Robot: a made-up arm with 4 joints.
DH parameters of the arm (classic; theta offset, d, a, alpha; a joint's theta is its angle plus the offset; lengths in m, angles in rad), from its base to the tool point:
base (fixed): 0.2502 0 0.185 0
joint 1: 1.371 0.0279 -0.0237 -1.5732
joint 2: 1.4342 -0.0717 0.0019 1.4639
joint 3: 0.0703 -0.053 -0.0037 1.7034
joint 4: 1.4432 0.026 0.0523 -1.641
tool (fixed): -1.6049 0.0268 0 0
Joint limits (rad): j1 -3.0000..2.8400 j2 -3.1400..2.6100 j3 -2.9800..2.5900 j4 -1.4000..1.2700
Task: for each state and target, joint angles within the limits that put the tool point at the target. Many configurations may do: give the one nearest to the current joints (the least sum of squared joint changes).
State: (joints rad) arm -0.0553 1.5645 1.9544 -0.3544
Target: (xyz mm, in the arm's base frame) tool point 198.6 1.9 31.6
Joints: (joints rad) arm -0.4857 1.3363 2.4113 -0.7382
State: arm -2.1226 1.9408 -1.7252 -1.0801
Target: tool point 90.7 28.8 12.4
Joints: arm -3.0000 2.2816 -1.5820 -0.6969
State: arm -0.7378 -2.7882 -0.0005 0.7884
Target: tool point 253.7 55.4 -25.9
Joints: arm -0.5472 -3.1400 -0.6939 1.2610
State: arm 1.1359 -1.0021 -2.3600 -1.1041
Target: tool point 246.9 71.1 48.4
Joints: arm 0.9889 -0.5754 -2.5924 -0.6964
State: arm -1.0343 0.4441 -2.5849 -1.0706
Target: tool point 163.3 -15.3 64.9
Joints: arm -1.4002 0.2374 -2.7921 -0.9167
